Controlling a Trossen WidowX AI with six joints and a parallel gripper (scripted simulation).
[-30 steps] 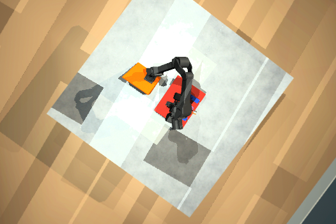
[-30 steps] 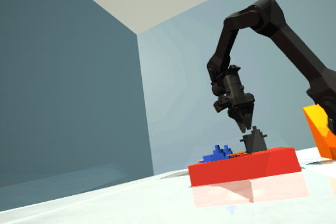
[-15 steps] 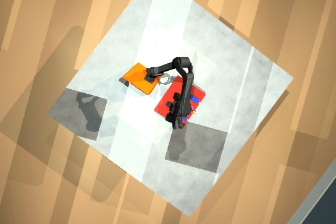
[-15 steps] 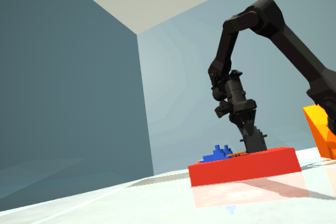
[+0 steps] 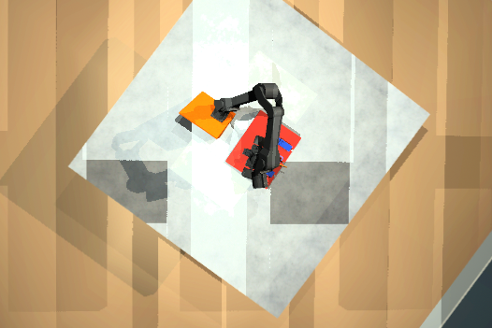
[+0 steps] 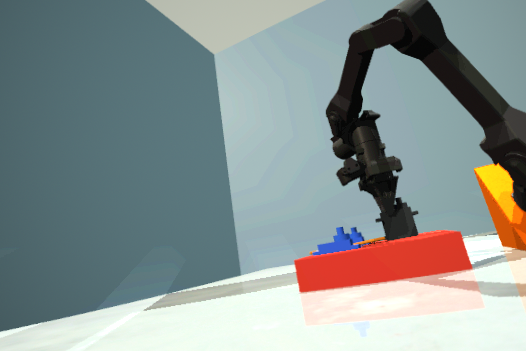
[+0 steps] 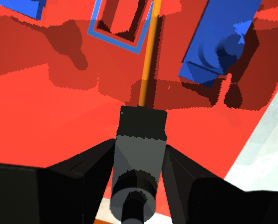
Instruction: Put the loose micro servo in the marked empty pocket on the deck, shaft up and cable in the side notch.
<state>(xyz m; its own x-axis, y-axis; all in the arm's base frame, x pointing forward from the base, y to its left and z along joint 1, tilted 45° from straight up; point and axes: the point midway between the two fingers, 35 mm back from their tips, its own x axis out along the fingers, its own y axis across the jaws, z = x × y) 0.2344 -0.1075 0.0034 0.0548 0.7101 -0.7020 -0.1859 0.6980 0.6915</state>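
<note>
Right now the red deck is 70 mm below my gripper tip, 50 mm to the left of it and 10 mm behind it.
</note>
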